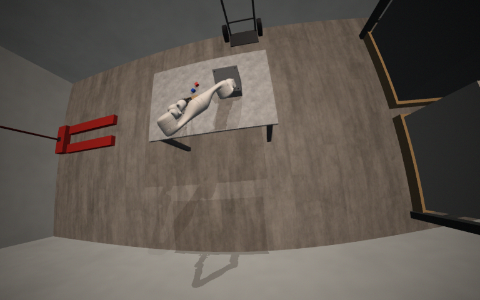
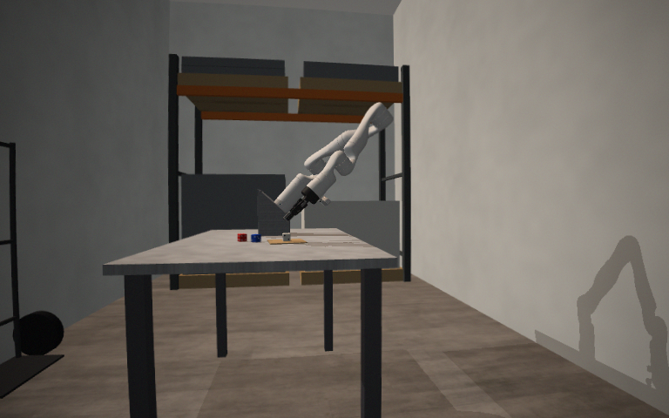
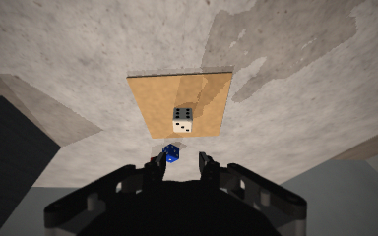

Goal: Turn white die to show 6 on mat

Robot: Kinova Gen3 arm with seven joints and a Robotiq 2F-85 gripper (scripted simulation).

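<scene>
Right now my hand is 80 mm above the white die and 10 mm to the left of it. The rest, counted from my hand: tan mat 100 mm below, 10 mm to the right; red die 180 mm to the right, 80 mm below, 80 mm behind; blue die 120 mm to the right, 80 mm below, 40 mm behind.
</scene>
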